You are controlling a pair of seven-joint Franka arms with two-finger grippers.
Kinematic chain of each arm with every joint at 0, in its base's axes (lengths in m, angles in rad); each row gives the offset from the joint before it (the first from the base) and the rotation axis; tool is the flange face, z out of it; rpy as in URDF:
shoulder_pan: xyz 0 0 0.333 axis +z
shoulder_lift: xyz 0 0 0 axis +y
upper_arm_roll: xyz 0 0 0.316 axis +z
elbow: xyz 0.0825 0 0 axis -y
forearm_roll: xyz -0.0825 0 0.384 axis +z
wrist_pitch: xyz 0 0 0 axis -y
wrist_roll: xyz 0.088 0 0 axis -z
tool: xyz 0 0 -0.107 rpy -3.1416 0 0
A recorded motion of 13 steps. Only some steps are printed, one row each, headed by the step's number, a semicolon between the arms.
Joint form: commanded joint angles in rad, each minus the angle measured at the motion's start. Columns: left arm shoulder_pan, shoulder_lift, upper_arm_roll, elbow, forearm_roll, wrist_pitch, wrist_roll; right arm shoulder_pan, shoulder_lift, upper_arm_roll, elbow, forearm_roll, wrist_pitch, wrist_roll.
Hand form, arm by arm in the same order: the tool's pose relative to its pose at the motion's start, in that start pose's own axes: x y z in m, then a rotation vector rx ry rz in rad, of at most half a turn. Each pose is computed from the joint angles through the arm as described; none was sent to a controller.
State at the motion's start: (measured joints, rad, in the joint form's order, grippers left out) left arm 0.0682 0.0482 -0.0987 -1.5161 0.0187 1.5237 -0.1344; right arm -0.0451 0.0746 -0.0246 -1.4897 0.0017 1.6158 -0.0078
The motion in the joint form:
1: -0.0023 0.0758 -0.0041 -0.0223 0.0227 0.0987 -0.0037; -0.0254 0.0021 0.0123 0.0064 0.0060 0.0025 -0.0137
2: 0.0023 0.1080 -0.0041 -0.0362 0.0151 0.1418 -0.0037; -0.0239 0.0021 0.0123 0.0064 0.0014 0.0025 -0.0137
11: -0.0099 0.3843 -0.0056 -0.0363 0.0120 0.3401 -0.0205; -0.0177 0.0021 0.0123 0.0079 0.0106 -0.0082 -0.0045
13: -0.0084 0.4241 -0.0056 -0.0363 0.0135 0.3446 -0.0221; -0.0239 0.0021 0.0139 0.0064 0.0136 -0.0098 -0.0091
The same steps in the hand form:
1: 0.0313 0.0044 0.0447 0.0147 0.0032 0.0053; 0.0010 0.0073 -0.0020 0.0061 0.0069 -0.0003
2: 0.0435 0.0039 0.0665 0.0040 -0.0012 0.0016; 0.0010 0.0069 -0.0020 0.0016 0.0068 -0.0020
11: 0.1092 0.0206 0.2242 -0.0163 -0.0815 0.0003; 0.0000 0.0023 -0.0018 0.0112 -0.0023 0.0014
13: 0.1126 0.0202 0.2503 -0.0138 -0.1166 -0.0021; -0.0003 0.0047 -0.0009 0.0142 -0.0053 0.0015

